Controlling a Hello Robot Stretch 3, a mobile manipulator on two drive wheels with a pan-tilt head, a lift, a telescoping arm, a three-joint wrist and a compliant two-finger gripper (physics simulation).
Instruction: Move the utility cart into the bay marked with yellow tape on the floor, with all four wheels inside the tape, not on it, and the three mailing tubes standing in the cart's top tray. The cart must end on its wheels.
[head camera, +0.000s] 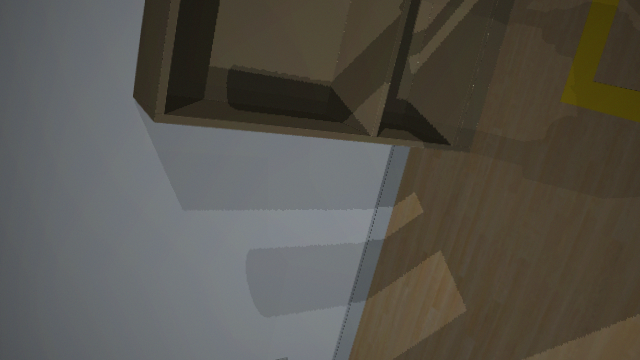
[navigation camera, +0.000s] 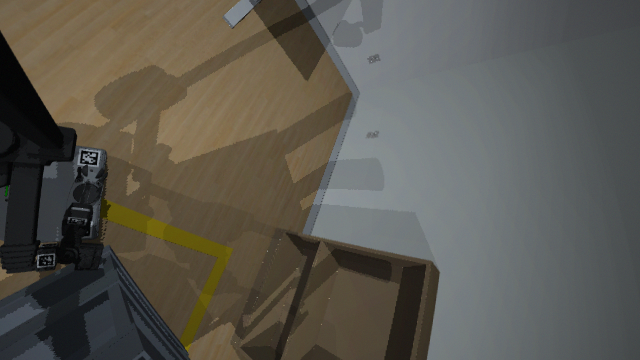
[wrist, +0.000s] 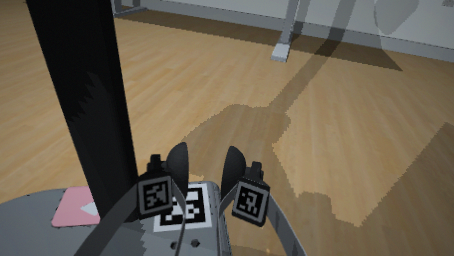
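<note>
The blue-grey utility cart (navigation camera: 60, 315) shows in part at the lower left of the navigation view, its tiers seen from above, close to the robot's wrist; its wheels are hidden there. Yellow floor tape (head camera: 590, 60) (navigation camera: 165, 235) marks the bay. In the navigation view one strip runs from the robot's base to a corner, then down behind the cart. The mailing tubes do not show in the head, navigation or wrist view. My gripper (wrist: 206, 162) is partly open, with nothing between its fingertips, above the edge of the robot's base in the wrist view.
A brown open-fronted shelf unit (head camera: 270, 129) (navigation camera: 434, 300) stands against the grey wall (head camera: 75, 225) (navigation camera: 500, 175), beyond the tape corner. The robot's base (navigation camera: 52, 215) (wrist: 30, 220) overlaps one tape strip in the navigation view. A pale leg foot (navigation camera: 241, 12) (wrist: 281, 52) stands near the wall.
</note>
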